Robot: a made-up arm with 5 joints.
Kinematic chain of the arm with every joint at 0, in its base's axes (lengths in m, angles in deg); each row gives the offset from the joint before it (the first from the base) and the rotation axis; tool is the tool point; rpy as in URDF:
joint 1: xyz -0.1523 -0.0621 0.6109 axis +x
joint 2: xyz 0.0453 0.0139 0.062 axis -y
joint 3: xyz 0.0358 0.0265 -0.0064 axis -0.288 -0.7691 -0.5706
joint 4: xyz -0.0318 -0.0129 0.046 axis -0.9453 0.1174 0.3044
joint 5: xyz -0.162 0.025 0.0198 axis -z
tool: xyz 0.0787 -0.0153 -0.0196 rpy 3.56 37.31 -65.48
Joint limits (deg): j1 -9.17..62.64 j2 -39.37..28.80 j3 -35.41..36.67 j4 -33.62..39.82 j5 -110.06..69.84
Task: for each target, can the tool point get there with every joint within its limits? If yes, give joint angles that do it. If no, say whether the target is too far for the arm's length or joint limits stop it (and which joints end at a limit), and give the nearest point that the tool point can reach.
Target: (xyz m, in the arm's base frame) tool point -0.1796 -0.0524 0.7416
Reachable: yes | joints 47.80 -21.88 28.43 -1.55 -21.46
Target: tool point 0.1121 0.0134 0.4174
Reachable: no: joint limits stop it (at a limit: joint 1, joint 2, joint 3, joint 4) | nearest point -0.1480 0.0587 0.5235 | short by 0.285 m
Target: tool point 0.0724 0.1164 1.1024
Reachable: no: too far | nearest point -0.0707 0.0325 0.8714 | short by 0.284 m
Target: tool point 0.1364 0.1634 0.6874
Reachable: no: joint limits stop it (at a limit: joint 1, joint 2, joint 3, joint 4) | nearest point -0.0541 0.0250 0.7983 | short by 0.260 m
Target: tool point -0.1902 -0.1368 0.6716
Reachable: yes | joints 50.89 22.75 -18.76 -5.11 10.13
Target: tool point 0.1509 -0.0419 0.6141
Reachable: no: joint limits stop it (at a limit: joint 1, joint 2, joint 3, joint 4) | nearest point -0.0603 -0.0890 0.7638 | short by 0.263 m
